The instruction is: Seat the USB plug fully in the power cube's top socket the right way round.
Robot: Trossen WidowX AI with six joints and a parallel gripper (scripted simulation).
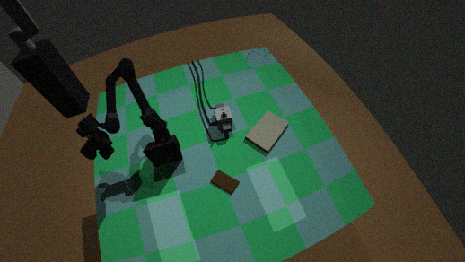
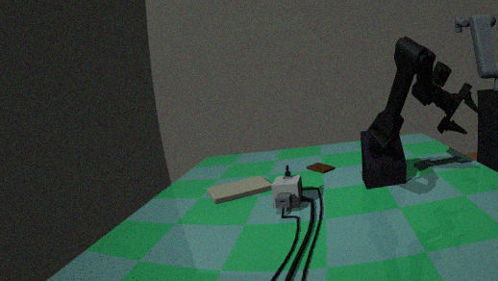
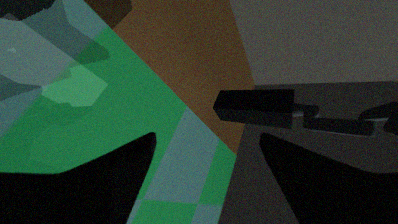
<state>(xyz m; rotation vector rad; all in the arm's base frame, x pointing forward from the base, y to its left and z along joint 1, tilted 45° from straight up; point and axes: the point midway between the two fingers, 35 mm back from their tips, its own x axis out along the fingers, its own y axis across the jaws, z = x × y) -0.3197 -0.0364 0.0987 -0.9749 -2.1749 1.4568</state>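
The USB plug lies 650 mm ahead of my gripper tip, 20 mm to the left of it and 80 mm below it. From my gripper tip the other things lie so: small brown block: 570 mm ahead, 270 mm to the right, 170 mm below.
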